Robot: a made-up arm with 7 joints.
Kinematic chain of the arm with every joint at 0, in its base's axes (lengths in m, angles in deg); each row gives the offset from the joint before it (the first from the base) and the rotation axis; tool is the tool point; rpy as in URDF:
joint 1: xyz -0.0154 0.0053 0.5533 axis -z
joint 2: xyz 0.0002 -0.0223 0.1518 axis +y
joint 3: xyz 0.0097 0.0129 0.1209 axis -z
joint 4: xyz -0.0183 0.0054 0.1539 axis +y
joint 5: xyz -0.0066 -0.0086 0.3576 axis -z
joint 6: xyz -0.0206 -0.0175 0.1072 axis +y
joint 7: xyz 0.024 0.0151 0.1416 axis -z
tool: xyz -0.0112 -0.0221 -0.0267 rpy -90 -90 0
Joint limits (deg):
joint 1: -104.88..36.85
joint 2: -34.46..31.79
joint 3: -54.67..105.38
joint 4: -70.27..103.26
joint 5: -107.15..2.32
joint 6: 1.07..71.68
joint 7: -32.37..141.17
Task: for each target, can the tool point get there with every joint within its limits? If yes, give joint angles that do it. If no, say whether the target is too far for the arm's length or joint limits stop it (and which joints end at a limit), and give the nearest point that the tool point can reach.
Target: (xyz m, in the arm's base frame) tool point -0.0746 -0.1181 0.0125
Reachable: no: joint limits stop it (at a limit: joint 1, joint 2, joint 4, joint 7) | nearest point 0.2151 -0.3493 0.5453 | short by 0.649 m
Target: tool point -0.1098 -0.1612 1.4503
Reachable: yes | joints -71.16 21.77 1.84 -53.20 -65.35 31.16 61.06
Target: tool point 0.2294 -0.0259 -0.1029
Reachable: no: joint limits stop it (at a limit: joint 2, joint 4, joint 7) | nearest point 0.4292 -0.0514 0.5176 | short by 0.652 m
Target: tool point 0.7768 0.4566 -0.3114
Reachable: no: too far | nearest point 0.4467 0.2686 0.5181 | short by 0.912 m
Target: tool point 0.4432 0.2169 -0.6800
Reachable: no: too far | nearest point 0.4283 0.2100 0.5115 | short by 1.192 m
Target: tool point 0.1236 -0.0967 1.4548
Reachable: yes | joints -2.59 25.72 -40.20 -30.87 -34.65 66.15 121.76
